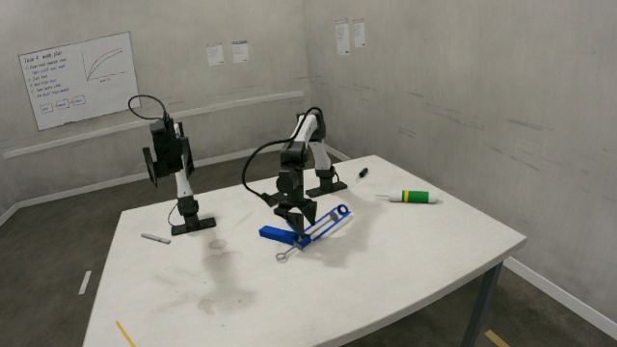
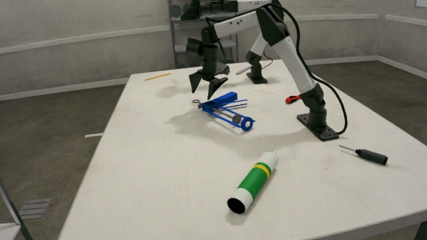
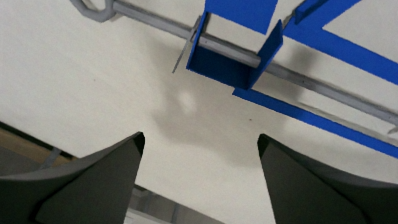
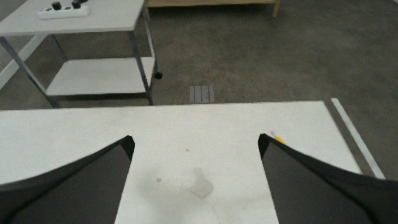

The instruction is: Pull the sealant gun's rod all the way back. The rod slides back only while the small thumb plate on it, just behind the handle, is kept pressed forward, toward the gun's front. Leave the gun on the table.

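Right now the thumb plate is 1 cm behind my left hand, 4 cm to the right of it and 6 cm below it. The rest, counted from my left hand: grey pen (36 cm behind, 54 cm to the right, 7 cm below); then white cartridge (6 cm behind, 51 cm to the left, 6 cm below); then yellow pencil (17 cm ahead, 65 cm to the right, 8 cm below).
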